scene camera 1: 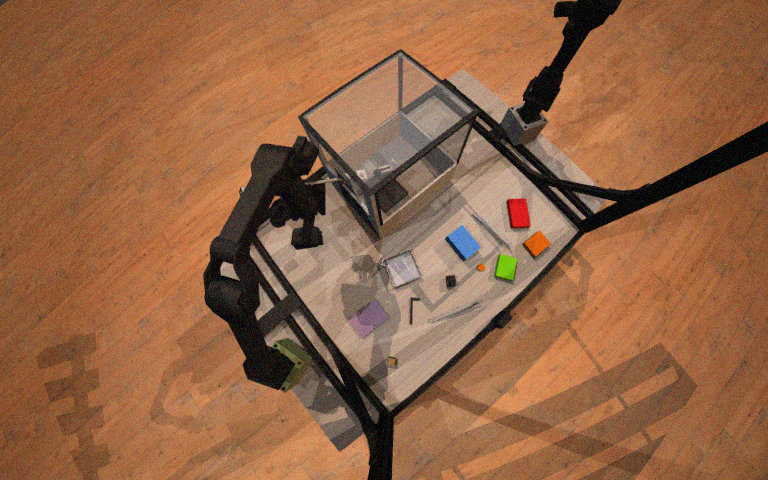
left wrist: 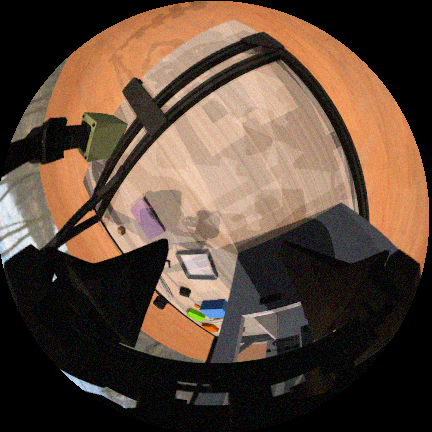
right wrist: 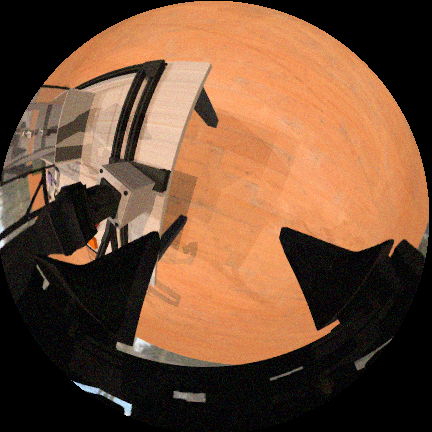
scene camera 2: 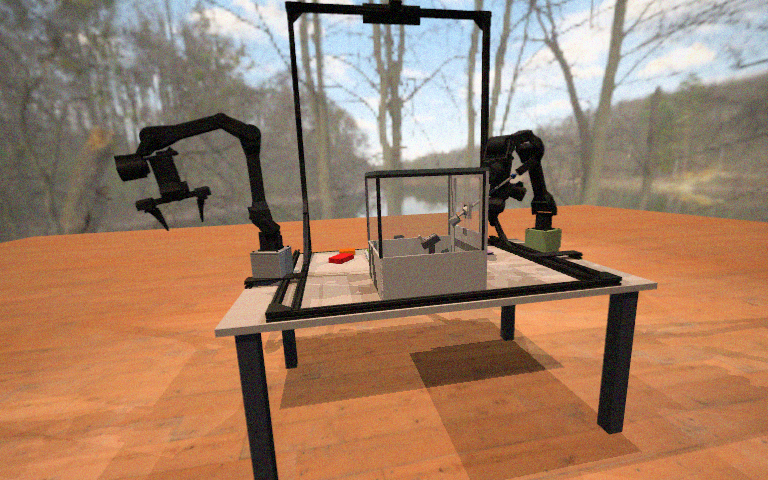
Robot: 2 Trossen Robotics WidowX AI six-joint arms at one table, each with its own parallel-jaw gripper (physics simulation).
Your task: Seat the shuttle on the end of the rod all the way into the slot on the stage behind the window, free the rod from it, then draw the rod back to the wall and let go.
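Places are measured from the left arm's base along level axes (x ahead, y left, z up), in centimetres.
Where they show: left gripper, fingertip midpoint: (scene camera 1: 322, 229) (left wrist: 226, 246) (scene camera 2: 494, 221); right gripper, fingertip midpoint: (right wrist: 221, 235) (scene camera 2: 186, 226); left arm's base at its link origin: (scene camera 1: 279, 367) (left wrist: 83, 135) (scene camera 2: 543, 228); right arm's base at its link origin: (scene camera 1: 528, 114) (right wrist: 107, 197) (scene camera 2: 271, 249).
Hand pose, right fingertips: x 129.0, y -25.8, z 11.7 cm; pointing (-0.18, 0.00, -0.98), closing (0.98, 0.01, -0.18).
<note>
Each offset is from my right fingertips to the top centre of the thing. "spot": to the spot under its first point.
The rod (scene camera 1: 323, 181) (scene camera 2: 500, 185) passes through the enclosure's side wall, its outer part beside my left gripper. The shuttle @[dz -0.1, dx -74.7, dy +32.4 cm] (scene camera 1: 384, 168) (scene camera 2: 455, 219), a small grey piece, is at the rod's inner end inside the enclosure. In scene camera 2 it appears above and to the right of the tilted grey stage (scene camera 2: 430, 242), apart from it. The slot is too small to make out. My left gripper (left wrist: 226, 246) is open outside the enclosure wall, with nothing between its fingers. My right gripper (scene camera 2: 184, 224) (right wrist: 221, 235) is open and empty, beyond the table edge, far from the rod.
The clear-walled enclosure (scene camera 1: 416, 198) (scene camera 2: 433, 277) has a dark frame. Blue @[dz -17.3, dx -71.6, dy -0.7 cm] (scene camera 1: 463, 242), red @[dz -19.4, dx -52.8, dy -12.4 cm] (scene camera 1: 518, 212), green @[dz -19.4, dx -71.3, dy -16.0 cm] (scene camera 1: 506, 267) and orange @[dz -19.4, dx -59.4, dy -21.8 cm] (scene camera 1: 536, 243) blocks, a clear tray @[spot: dz -20.1, dx -84.8, dy +7.9 cm] (scene camera 1: 419, 266) and a purple pad @[dz -20.0, dx -105.5, dy +12.8 cm] (scene camera 1: 369, 318) lie on the table. Black rails (scene camera 2: 385, 305) edge it.
</note>
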